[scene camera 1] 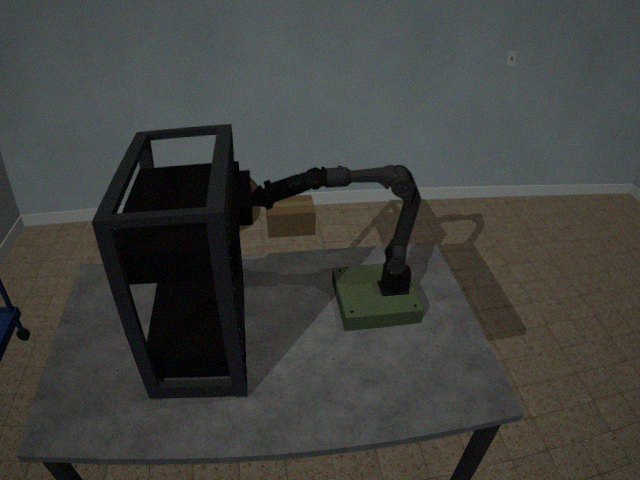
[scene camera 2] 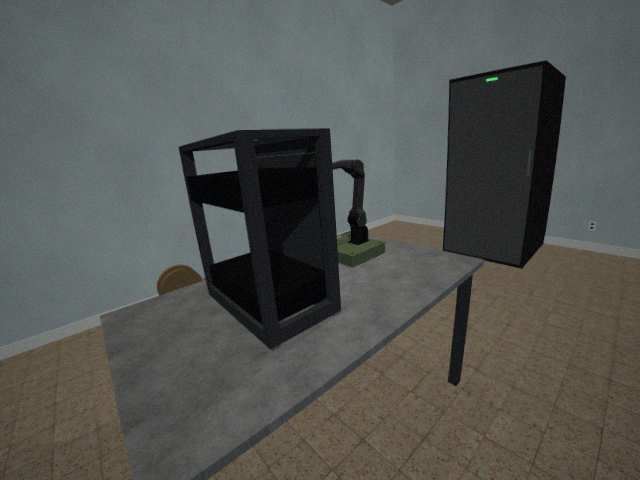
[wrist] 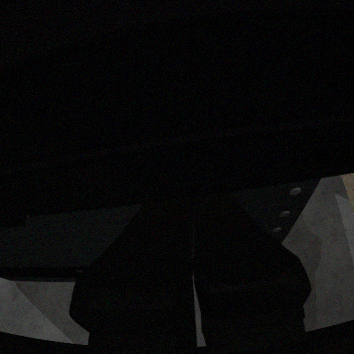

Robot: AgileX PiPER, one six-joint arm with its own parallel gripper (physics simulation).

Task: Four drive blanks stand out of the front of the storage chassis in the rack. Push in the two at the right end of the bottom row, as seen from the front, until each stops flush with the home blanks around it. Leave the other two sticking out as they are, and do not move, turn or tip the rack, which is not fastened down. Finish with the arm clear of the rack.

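Note:
The dark rack (scene camera 1: 219, 170) (scene camera 2: 256, 232) stands upright on the table. The storage chassis (scene camera 1: 165, 191) (scene camera 2: 286, 186) sits in its upper part. Dark blocks (scene camera 1: 244, 196) stand out of the chassis front in scene camera 1; single blanks cannot be told apart. My gripper (scene camera 1: 253, 198) (wrist: 194, 202) is shut, its fingers together with nothing seen between them. Its tips are at or very near the dark front; contact cannot be told. In the wrist view a near-black mass fills the upper part, so the blanks' rows and depths are hidden. Scene camera 2 shows the rack from behind, hiding the gripper.
The arm stands on a green base (scene camera 1: 379, 304) (scene camera 2: 359, 253) on the grey table (scene camera 1: 361, 382) (scene camera 2: 206, 392), in front of the rack. A dark shelf (scene camera 1: 188, 330) (scene camera 2: 289, 281) lies low in the rack. A brown box (scene camera 1: 291, 219) is on the floor behind the table; a tall cabinet (scene camera 2: 493, 170) stands beyond.

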